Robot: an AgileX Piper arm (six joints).
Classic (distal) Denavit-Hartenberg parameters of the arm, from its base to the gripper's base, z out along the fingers. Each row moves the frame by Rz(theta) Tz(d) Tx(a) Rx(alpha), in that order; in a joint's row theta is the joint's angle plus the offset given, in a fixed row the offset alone. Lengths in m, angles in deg.
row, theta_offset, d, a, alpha
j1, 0, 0.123, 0, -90
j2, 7.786, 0, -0.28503, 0
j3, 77.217, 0, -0.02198, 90
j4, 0, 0.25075, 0, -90
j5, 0, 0, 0, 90
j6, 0, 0.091, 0, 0
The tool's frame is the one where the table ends.
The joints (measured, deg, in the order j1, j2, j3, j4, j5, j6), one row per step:
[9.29 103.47 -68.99 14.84 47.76 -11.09]
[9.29 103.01 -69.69 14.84 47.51 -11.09]
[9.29 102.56 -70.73 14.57 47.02 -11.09]
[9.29 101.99 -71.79 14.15 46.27 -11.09]
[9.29 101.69 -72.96 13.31 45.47 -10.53]
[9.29 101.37 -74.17 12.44 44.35 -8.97]
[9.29 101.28 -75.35 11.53 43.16 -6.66]
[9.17 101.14 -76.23 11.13 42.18 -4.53]
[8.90 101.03 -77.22 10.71 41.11 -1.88]
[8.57 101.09 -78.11 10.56 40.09 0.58]
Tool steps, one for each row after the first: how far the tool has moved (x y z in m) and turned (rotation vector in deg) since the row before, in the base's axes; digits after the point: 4 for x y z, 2 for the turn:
[0.0020 0.0003 0.0060 0.20 -1.39 -0.06]
[0.0034 0.0001 0.0076 0.02 -1.99 0.01]
[0.0035 -0.0001 0.0087 -0.07 -2.40 0.02]
[0.0041 -0.0005 0.0076 -0.29 -2.23 -0.34]
[0.0045 -0.0005 0.0083 0.09 -2.39 -1.31]
[0.0047 -0.0005 0.0069 0.38 -2.07 -1.96]
[0.0035 -0.0009 0.0059 0.80 -1.59 -2.03]
[0.0040 -0.0019 0.0064 1.11 -1.66 -2.61]
[0.0040 -0.0020 0.0049 1.30 -1.36 -2.54]

